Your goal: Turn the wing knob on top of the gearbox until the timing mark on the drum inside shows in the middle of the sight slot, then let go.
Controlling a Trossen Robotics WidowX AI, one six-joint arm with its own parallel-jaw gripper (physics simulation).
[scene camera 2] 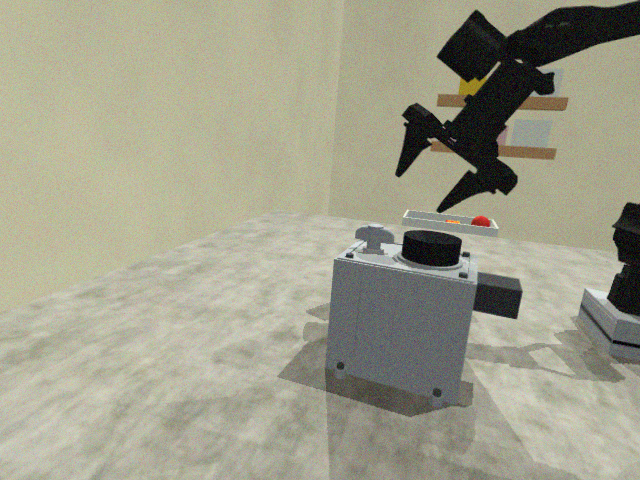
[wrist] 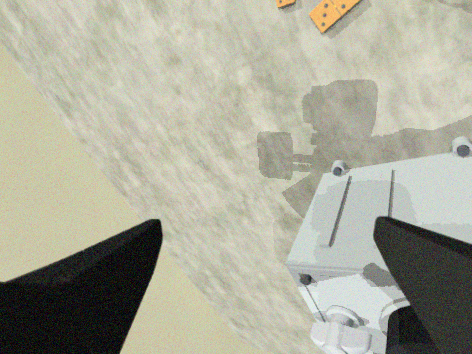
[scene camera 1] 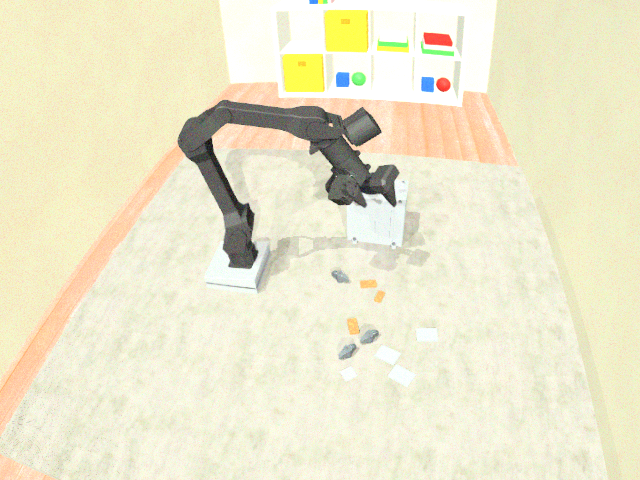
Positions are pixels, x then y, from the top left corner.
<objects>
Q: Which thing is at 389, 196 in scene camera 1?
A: The gripper.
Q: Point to a gearbox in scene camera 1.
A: At 381, 223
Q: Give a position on a gearbox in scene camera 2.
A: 401, 318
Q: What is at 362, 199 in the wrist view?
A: A gearbox.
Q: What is the gripper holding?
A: Nothing.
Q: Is the gripper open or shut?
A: Open.
</objects>
